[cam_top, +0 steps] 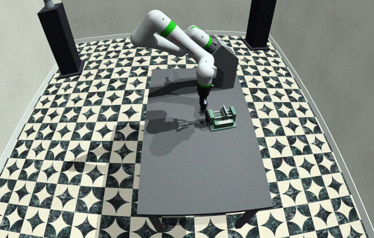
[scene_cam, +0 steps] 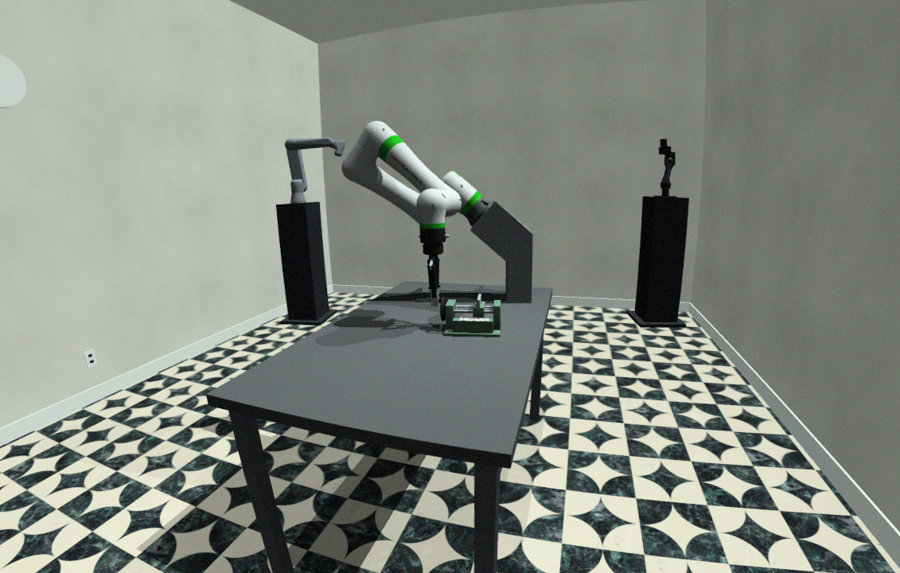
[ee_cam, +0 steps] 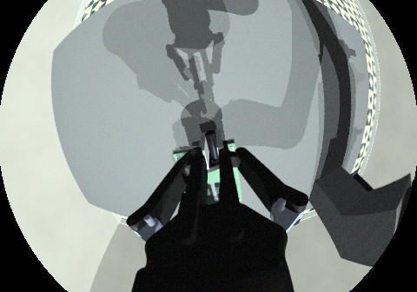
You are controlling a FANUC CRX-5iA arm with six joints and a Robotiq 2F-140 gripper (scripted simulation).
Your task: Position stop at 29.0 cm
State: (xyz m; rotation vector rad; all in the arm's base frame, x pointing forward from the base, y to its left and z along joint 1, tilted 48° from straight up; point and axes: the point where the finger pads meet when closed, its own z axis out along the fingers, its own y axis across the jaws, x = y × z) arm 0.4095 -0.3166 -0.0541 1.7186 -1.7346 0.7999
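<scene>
Now: the black handwheel 2 cm to the left of my hand, 2 cm below it and 1 cm ahead of it. The rest, counted from my hand: green stop fixture 17 cm to the left, 4 cm ahead, 3 cm below.
</scene>
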